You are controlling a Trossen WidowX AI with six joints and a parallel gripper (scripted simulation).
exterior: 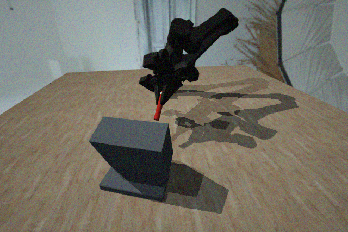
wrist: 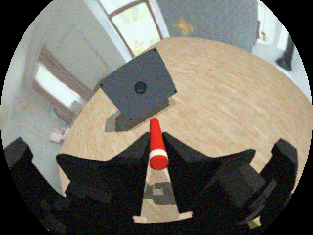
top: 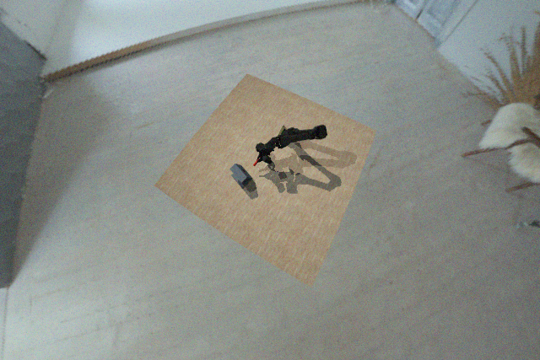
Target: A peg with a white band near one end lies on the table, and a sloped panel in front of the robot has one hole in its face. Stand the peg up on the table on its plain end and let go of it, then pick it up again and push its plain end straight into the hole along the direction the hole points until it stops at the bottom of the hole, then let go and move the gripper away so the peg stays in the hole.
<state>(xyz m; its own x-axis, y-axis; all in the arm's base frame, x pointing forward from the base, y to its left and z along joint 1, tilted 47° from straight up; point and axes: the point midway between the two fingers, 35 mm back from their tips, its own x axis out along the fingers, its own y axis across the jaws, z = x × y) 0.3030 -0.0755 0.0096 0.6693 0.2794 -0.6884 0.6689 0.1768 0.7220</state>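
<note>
My gripper tip is now 13 cm short of the sloped panel, 6 cm to the left of it and 3 cm above it. The rest, counted from my gripper tip: flat grey base (15 cm ahead, 9 cm below, 7 cm to the right); then red peg (1 cm to the left, 1 cm behind, 1 cm above).
</note>
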